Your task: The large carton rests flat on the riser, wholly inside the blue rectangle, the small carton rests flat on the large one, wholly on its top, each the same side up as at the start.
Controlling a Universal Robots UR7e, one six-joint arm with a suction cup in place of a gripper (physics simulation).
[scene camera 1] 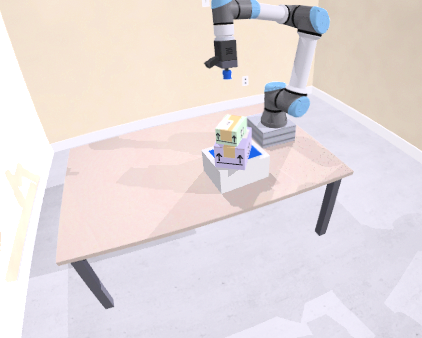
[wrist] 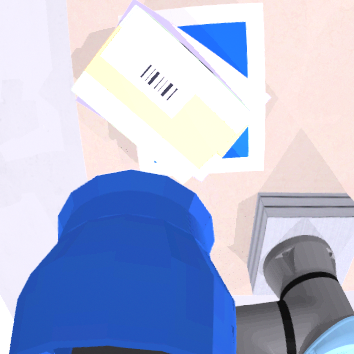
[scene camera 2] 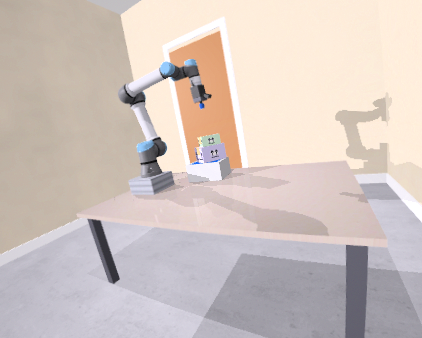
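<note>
The large lilac carton (scene camera 1: pixel 239 160) (scene camera 2: pixel 214 153) (wrist: pixel 127 12) lies flat, arrows up, on the white riser (scene camera 1: pixel 250 175) (scene camera 2: pixel 206 173) (wrist: pixel 256 50). It is turned against the blue rectangle (scene camera 1: pixel 255 152) (wrist: pixel 222 42), reaches past its edge and appears to overhang the riser's front edge in scene camera 1. The small green carton (scene camera 1: pixel 225 137) (scene camera 2: pixel 211 140) (wrist: pixel 155 115) lies flat on the large one, arrows up, at nearly the same angle. Exact edge alignment is partly hidden. My blue suction cup (scene camera 1: pixel 227 78) (scene camera 2: pixel 202 106) (wrist: pixel 132 192) is open, bare and well above the small carton.
The arm's base stands on a grey layered block (scene camera 1: pixel 274 135) (scene camera 2: pixel 151 185) (wrist: pixel 305 202) beside the riser, close to it on the table (scene camera 1: pixel 125 210) (scene camera 2: pixel 280 210). The arm arches above the block. A wall (scene camera 1: pixel 125 60) rises behind the table.
</note>
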